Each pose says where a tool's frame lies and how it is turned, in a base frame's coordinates. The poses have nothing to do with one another.
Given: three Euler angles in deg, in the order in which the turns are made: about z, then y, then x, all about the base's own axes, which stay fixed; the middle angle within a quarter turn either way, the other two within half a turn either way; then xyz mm.
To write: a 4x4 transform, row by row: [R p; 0 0 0 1], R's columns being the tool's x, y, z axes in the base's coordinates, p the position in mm. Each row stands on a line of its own. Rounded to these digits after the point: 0 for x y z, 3 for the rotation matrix.
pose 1, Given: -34.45 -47.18 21.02 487 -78 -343
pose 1, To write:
0.560 0.384 -0.733 487
-0.745 0.621 -0.244 -78
0.362 0.683 0.634 -343
0 0 0 1

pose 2, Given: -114.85 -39.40 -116.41 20 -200 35
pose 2, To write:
-0.325 0.701 -0.635 20
0.165 0.703 0.692 -200
0.931 0.120 -0.344 35
0 0 0 1

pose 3, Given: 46.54 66.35 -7.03 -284 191 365
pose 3, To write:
0.276 -0.291 0.916 -284
0.643 0.764 0.049 191
-0.714 0.576 0.398 365
0 0 0 1

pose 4, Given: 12.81 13.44 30.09 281 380 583
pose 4, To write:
0.948 -0.216 0.232 281
0.305 0.818 -0.488 380
-0.085 0.533 0.842 583
0 0 0 1

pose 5, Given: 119.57 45.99 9.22 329 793 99
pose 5, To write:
-0.343 -0.604 0.719 329
0.802 -0.587 -0.111 793
0.490 0.538 0.686 99
0 0 0 1

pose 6, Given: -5.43 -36.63 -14.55 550 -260 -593
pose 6, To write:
0.799 0.076 -0.597 550
0.058 0.978 0.202 -260
0.599 -0.195 0.777 -593
0 0 0 1

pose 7, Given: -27.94 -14.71 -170.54 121 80 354
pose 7, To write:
0.854 0.453 -0.254 121
0.499 -0.852 0.159 80
-0.144 -0.263 -0.954 354
0 0 0 1

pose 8, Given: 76.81 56.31 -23.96 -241 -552 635
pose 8, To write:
0.127 -0.540 0.832 -241
0.813 0.537 0.225 -552
-0.569 0.648 0.507 635
0 0 0 1

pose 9, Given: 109.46 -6.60 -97.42 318 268 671
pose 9, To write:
-0.331 -0.937 -0.115 318
-0.160 -0.064 0.985 268
-0.930 0.344 -0.128 671
0 0 0 1

